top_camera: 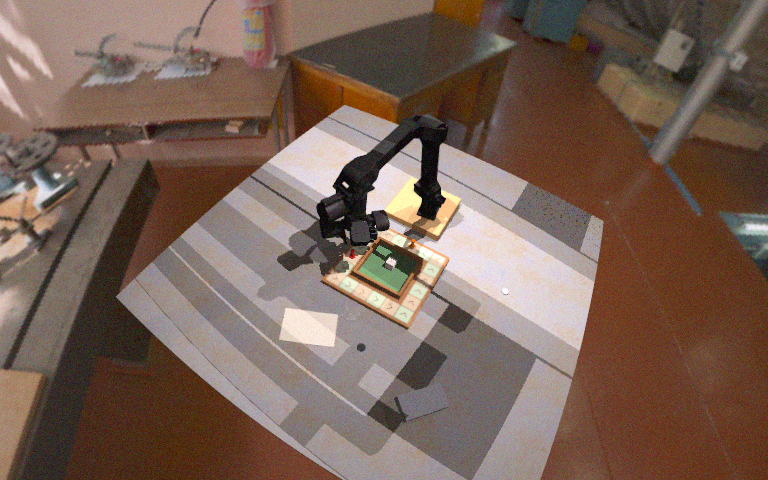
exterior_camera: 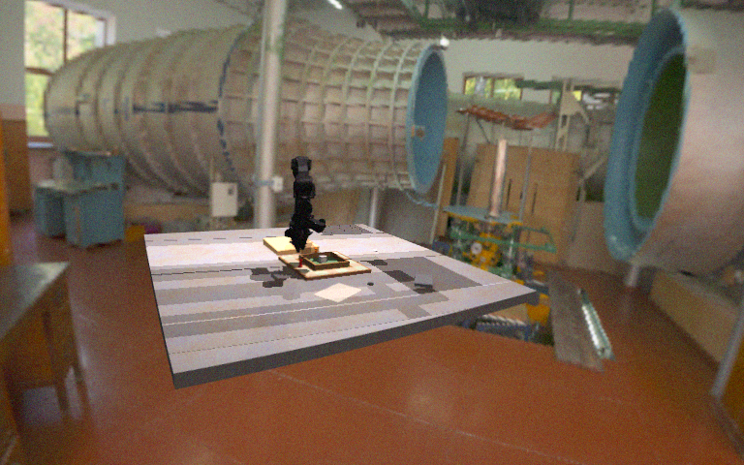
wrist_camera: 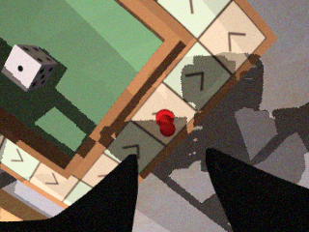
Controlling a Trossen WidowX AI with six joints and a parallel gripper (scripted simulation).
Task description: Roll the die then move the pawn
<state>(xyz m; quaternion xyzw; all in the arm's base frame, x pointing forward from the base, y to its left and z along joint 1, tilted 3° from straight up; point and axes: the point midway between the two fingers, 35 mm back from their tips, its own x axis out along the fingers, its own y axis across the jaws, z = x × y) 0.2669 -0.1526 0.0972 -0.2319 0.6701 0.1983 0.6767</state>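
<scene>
My gripper tip is now 50 mm above the red pawn. From my gripper tip the other things lie so: orange pawn (150 mm to the left, 110 mm behind, 50 mm below); then white die (120 mm to the left, 50 mm below, 10 mm behind); then green tray (120 mm to the left, 70 mm below).
</scene>
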